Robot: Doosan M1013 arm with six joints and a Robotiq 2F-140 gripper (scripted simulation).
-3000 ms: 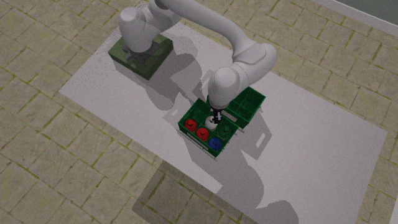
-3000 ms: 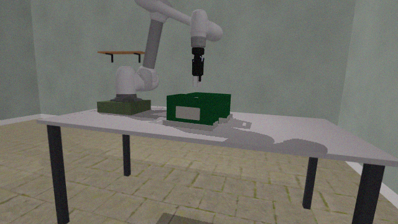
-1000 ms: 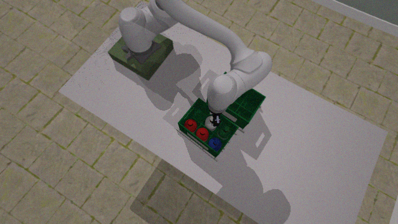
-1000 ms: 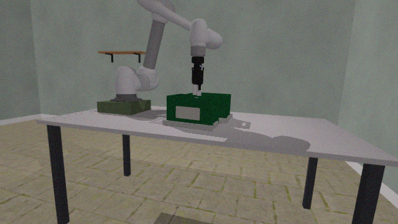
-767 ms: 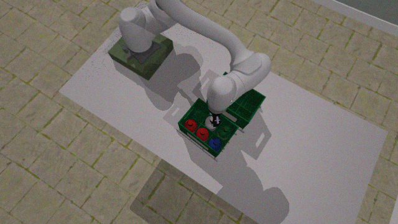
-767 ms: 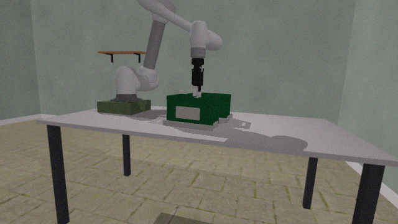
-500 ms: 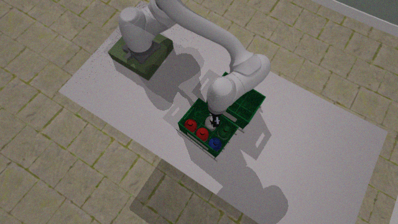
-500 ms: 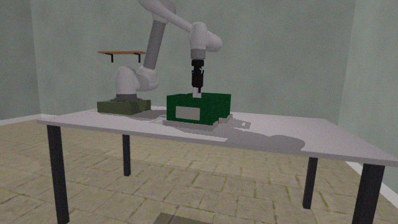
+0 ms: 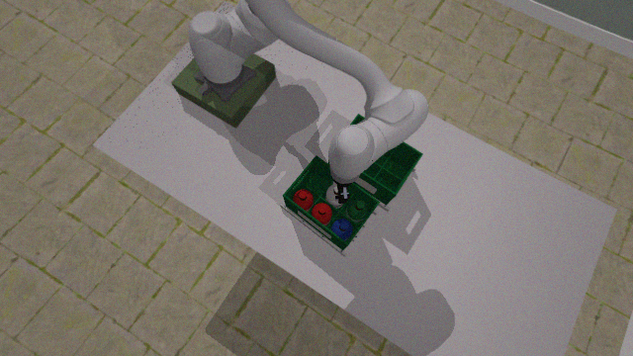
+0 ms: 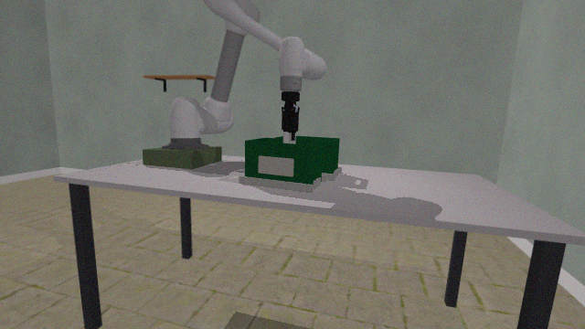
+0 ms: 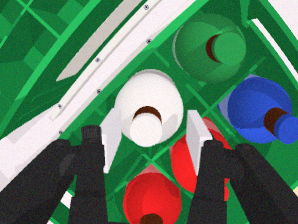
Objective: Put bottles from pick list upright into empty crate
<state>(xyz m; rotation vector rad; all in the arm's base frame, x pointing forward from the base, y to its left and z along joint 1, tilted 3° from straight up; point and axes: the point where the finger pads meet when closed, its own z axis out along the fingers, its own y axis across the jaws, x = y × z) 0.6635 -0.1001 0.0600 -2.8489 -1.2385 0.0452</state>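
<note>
The white-capped bottle lies 90 mm below my hand. The rest, counted from my hand: green-capped bottle 90 mm below, 90 mm ahead, 10 mm to the left; pick list 340 mm to the left, 170 mm below, 30 mm ahead; blue bottle 90 mm below, 90 mm ahead, 80 mm to the right.
</note>
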